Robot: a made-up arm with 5 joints.
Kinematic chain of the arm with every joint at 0, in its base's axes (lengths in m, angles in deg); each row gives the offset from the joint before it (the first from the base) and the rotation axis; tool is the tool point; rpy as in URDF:
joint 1: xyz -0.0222 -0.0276 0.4 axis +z
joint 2: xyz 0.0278 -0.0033 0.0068 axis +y
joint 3: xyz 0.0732 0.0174 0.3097 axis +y
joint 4: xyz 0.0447 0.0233 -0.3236 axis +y
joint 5: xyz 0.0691 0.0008 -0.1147 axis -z
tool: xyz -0.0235 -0.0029 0.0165 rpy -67.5 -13 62.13
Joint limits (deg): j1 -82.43..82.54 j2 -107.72..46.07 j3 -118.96..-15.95 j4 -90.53..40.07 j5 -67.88..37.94
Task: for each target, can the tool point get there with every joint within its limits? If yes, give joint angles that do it. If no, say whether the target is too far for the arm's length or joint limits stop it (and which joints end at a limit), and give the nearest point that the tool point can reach.
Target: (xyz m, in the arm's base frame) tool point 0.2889 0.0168 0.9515
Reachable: yes | joints -0.39 -14.85 -88.55 -57.82 27.65
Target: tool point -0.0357 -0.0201 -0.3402
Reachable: no: joint limits stop it (at a limit: joint 1, joint 2, joint 5) | nearest point -0.0161 0.1374 0.1474 | short by 0.513 m
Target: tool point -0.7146 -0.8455 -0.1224
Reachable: no: too far | nearest point -0.4262 -0.5049 0.4781 | short by 0.748 m
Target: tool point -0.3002 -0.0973 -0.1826
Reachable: no: joint limits stop it (at a limit: joint 1, joint 2, joint 5) | nearest point 0.0130 -0.1764 0.1516 | short by 0.465 m
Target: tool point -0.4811 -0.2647 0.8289
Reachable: yes | joints 31.27 -93.17 -107.49 2.54 0.50
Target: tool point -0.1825 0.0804 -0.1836
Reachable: no: joint limits stop it (at a limit: joint 1, joint 2, joint 5) | nearest point -0.0486 0.1590 0.1495 | short by 0.367 m
